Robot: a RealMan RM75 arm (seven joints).
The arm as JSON. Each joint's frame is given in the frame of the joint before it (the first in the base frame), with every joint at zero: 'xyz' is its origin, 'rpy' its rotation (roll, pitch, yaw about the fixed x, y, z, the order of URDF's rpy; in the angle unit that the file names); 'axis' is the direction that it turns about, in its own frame. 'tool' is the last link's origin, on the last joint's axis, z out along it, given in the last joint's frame.
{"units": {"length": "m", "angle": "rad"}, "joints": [
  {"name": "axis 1", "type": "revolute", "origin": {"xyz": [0.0, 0.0, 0.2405], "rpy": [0.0, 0.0, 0.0]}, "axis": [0.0, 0.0, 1.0]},
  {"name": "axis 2", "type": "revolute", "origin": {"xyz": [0.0, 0.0, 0.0], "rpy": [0.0, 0.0, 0.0]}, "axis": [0.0, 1.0, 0.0]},
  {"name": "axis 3", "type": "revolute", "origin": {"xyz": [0.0, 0.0, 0.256], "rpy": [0.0, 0.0, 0.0]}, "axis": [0.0, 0.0, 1.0]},
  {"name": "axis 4", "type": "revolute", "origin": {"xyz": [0.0, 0.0, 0.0], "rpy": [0.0, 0.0, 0.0]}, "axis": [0.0, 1.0, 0.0]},
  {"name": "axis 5", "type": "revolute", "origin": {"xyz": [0.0, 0.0, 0.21], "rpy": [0.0, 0.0, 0.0]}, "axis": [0.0, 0.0, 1.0]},
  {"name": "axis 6", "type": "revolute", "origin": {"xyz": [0.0, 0.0, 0.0], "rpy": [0.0, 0.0, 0.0]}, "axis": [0.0, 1.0, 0.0]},
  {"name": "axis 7", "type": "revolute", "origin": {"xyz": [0.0, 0.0, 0.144], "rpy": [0.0, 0.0, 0.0]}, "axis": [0.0, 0.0, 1.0]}
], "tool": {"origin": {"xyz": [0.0, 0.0, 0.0], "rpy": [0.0, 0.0, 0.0]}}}
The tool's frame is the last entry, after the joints.
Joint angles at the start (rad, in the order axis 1, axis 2, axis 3, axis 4, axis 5, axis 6, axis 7):
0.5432, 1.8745, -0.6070, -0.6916, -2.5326, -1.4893, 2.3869
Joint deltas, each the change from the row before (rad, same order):
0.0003, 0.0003, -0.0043, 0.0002, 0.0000, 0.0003, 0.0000
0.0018, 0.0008, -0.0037, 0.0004, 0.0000, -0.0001, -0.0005
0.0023, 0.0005, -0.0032, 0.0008, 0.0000, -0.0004, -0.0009
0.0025, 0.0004, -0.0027, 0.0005, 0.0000, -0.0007, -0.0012
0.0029, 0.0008, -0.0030, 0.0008, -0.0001, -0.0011, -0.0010
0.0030, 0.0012, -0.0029, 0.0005, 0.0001, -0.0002, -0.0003
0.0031, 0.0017, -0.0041, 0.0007, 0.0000, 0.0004, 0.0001
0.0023, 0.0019, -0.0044, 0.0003, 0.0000, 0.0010, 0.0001
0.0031, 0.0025, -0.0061, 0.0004, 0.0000, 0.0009, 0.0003
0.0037, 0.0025, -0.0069, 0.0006, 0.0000, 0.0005, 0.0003
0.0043, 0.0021, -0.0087, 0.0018, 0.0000, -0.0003, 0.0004
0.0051, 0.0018, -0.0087, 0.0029, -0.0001, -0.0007, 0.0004
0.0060, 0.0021, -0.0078, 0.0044, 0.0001, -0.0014, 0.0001
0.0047, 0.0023, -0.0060, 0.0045, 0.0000, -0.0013, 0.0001
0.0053, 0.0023, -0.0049, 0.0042, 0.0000, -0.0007, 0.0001
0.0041, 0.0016, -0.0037, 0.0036, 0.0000, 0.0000, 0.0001
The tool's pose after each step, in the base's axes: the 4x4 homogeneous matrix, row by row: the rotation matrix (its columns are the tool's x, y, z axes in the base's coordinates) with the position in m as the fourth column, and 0 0 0 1 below. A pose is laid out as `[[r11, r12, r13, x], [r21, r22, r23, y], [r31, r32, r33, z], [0, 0, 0, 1]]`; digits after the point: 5 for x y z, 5 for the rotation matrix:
[[0.14368, -0.96878, 0.20205, 0.35863], [-0.95631, -0.08339, 0.28021, 0.32924], [-0.25461, -0.23348, -0.93843, 0.08493], [0, 0, 0, 1]]
[[0.14695, -0.96828, 0.20209, 0.35786], [-0.95682, -0.08735, 0.27724, 0.32968], [-0.25079, -0.23410, -0.93931, 0.08412], [0, 0, 0, 1]]
[[0.15063, -0.96779, 0.20172, 0.35699], [-0.95723, -0.09179, 0.27438, 0.33025], [-0.24703, -0.23443, -0.94022, 0.08340], [0, 0, 0, 1]]
[[0.15476, -0.96725, 0.20117, 0.35603], [-0.95745, -0.09664, 0.27193, 0.33092], [-0.24358, -0.23469, -0.94106, 0.08283], [0, 0, 0, 1]]
[[0.15886, -0.96682, 0.20005, 0.35487], [-0.95786, -0.10182, 0.26858, 0.33158], [-0.23930, -0.23429, -0.94225, 0.08196], [0, 0, 0, 1]]
[[0.16261, -0.96641, 0.19903, 0.35366], [-0.95805, -0.10640, 0.26612, 0.33240], [-0.23600, -0.23395, -0.94317, 0.08101], [0, 0, 0, 1]]
[[0.16641, -0.96589, 0.19840, 0.35239], [-0.95841, -0.11113, 0.26285, 0.33322], [-0.23184, -0.23389, -0.94422, 0.07970], [0, 0, 0, 1]]
[[0.16989, -0.96528, 0.19845, 0.35137], [-0.95874, -0.11531, 0.25985, 0.33384], [-0.22794, -0.23441, -0.94504, 0.07838], [0, 0, 0, 1]]
[[0.17445, -0.96447, 0.19842, 0.34997], [-0.95925, -0.12097, 0.25536, 0.33461], [-0.22229, -0.23488, -0.94627, 0.07660], [0, 0, 0, 1]]
[[0.17974, -0.96352, 0.19831, 0.34832], [-0.95980, -0.12759, 0.25000, 0.33549], [-0.21558, -0.23527, -0.94772, 0.07469], [0, 0, 0, 1]]
[[0.18540, -0.96245, 0.19827, 0.34652], [-0.96075, -0.13517, 0.24227, 0.33631], [-0.20637, -0.23540, -0.94974, 0.07254], [0, 0, 0, 1]]
[[0.19109, -0.96143, 0.19782, 0.34454], [-0.96172, -0.14306, 0.23372, 0.33719], [-0.19640, -0.23491, -0.95197, 0.07029], [0, 0, 0, 1]]
[[0.19643, -0.96082, 0.19556, 0.34228], [-0.96272, -0.15116, 0.22432, 0.33809], [-0.18597, -0.23234, -0.95469, 0.06767], [0, 0, 0, 1]]
[[0.19972, -0.96068, 0.19288, 0.34048], [-0.96374, -0.15705, 0.21572, 0.33852], [-0.17695, -0.22897, -0.95722, 0.06512], [0, 0, 0, 1]]
[[0.20346, -0.96045, 0.19010, 0.33852], [-0.96431, -0.16298, 0.20865, 0.33928], [-0.16941, -0.22577, -0.95934, 0.06276], [0, 0, 0, 1]]
[[0.20618, -0.96024, 0.18826, 0.33709], [-0.96468, -0.16723, 0.20351, 0.33989], [-0.16394, -0.22357, -0.96080, 0.06098], [0, 0, 0, 1]]

